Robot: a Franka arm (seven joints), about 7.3 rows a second.
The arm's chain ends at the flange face. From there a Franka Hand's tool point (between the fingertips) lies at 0.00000 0.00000 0.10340 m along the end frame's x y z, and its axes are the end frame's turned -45 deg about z.
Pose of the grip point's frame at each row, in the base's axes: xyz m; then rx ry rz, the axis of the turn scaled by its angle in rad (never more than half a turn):
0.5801, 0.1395, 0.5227, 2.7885, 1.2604, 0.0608
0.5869, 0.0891, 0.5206, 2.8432, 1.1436, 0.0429
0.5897, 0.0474, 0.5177, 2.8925, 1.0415, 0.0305
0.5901, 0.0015, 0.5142, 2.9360, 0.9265, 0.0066
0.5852, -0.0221, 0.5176, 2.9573, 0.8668, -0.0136
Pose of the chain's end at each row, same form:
0.5729, 0.1454, 0.6257, 3.0788, 0.0980, 0.1042
0.5813, 0.0954, 0.6237, 3.0801, -0.0317, 0.0851
0.5854, 0.0532, 0.6208, 3.0830, -0.1453, 0.0680
0.5877, 0.0076, 0.6174, 3.0732, -0.2681, 0.0432
0.5843, -0.0159, 0.6208, 3.0650, -0.3310, 0.0227

